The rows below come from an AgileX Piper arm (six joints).
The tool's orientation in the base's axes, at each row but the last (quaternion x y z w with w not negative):
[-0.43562 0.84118 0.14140 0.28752]
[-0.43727 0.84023 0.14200 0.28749]
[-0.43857 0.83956 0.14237 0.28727]
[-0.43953 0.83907 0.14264 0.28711]
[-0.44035 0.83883 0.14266 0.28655]
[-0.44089 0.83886 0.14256 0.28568]
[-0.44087 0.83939 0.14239 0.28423]
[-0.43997 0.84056 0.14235 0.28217]
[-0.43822 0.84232 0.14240 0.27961]
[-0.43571 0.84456 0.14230 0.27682]
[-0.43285 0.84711 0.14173 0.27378]
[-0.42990 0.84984 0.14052 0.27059]
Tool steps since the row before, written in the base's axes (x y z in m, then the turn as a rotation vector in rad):
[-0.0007 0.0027 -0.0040 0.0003 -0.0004 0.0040]
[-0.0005 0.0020 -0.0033 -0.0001 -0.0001 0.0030]
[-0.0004 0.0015 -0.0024 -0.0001 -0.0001 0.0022]
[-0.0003 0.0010 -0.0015 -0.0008 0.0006 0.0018]
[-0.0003 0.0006 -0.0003 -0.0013 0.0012 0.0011]
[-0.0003 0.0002 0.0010 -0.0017 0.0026 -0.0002]
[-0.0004 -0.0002 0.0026 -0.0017 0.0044 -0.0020]
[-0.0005 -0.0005 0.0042 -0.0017 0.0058 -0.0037]
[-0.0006 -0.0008 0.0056 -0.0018 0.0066 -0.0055]
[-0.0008 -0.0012 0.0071 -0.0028 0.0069 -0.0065]
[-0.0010 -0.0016 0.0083 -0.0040 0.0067 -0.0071]
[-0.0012 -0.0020 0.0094 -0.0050 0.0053 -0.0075]
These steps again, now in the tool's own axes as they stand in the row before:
[0.0010 0.0022 0.0042 -0.0023 -0.0005 -0.0033]
[0.0009 0.0016 0.0034 -0.0017 0.0000 -0.0025]
[0.0007 0.0012 0.0025 -0.0012 0.0000 -0.0018]
[0.0004 0.0008 0.0016 -0.0011 0.0010 -0.0014]
[-0.0001 0.0006 0.0004 -0.0009 0.0017 -0.0007]
[-0.0006 0.0003 -0.0008 -0.0008 0.0029 0.0008]
[-0.0013 0.0002 -0.0023 -0.0009 0.0039 0.0032]
[-0.0020 0.0001 -0.0038 -0.0008 0.0047 0.0052]
[-0.0025 0.0000 -0.0051 -0.0002 0.0053 0.0070]
[-0.0030 -0.0001 -0.0066 0.0006 0.0063 0.0076]
[-0.0033 -0.0001 -0.0078 0.0017 0.0071 0.0076]
[-0.0036 -0.0002 -0.0090 0.0033 0.0071 0.0069]

